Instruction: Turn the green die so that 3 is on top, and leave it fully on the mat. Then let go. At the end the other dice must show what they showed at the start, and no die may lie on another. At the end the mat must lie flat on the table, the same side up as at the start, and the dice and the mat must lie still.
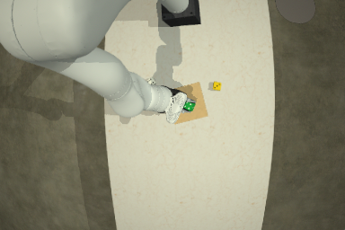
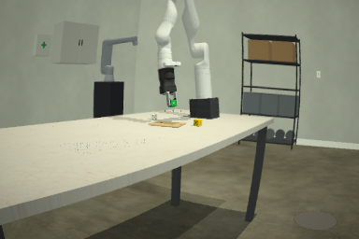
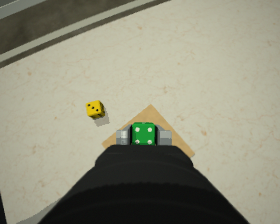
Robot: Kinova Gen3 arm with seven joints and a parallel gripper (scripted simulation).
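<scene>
My gripper is now 1 cm past the tan mat, 2 cm to the left of it and 10 cm above it. Also, from my hand: white die (11 cm behind, 15 cm to the right, 9 cm below); green die (1 cm below); yellow die (6 cm behind, 11 cm to the left, 9 cm below).
</scene>
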